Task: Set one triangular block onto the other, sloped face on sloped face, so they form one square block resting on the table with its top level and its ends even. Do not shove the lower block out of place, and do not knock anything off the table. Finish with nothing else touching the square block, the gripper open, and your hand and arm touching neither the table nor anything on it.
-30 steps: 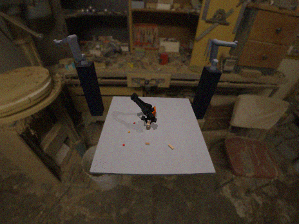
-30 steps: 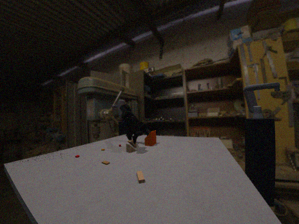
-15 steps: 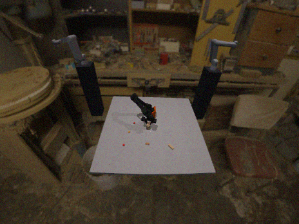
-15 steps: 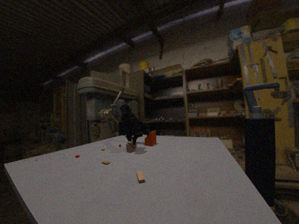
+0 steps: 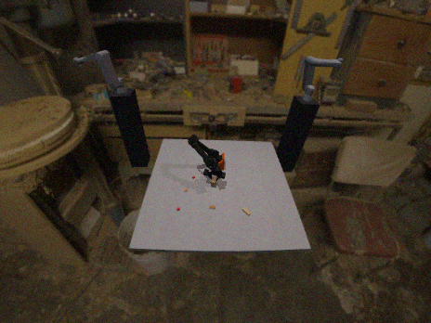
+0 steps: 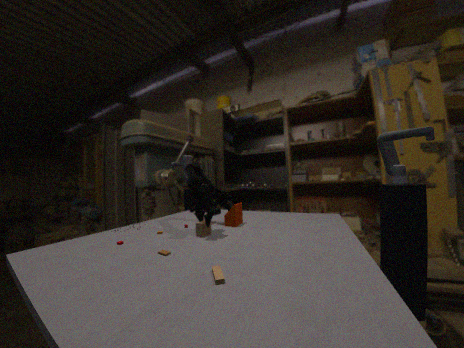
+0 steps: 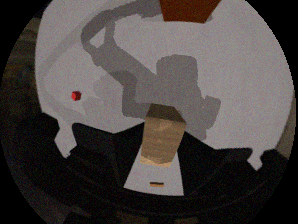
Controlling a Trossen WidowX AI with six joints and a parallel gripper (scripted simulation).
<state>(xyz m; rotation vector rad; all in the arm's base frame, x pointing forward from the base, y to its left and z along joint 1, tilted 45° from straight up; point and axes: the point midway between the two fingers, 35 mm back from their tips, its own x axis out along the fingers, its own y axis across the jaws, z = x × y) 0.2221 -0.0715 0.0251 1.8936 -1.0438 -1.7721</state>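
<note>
My gripper tip is now 1 cm below the tan triangular block and 1 cm past it. Also, from my gripper tip: tan stick: 32 cm ahead, 24 cm to the left, 3 cm below; then orange bit: 25 cm to the right, 8 cm ahead, 4 cm below.
</note>
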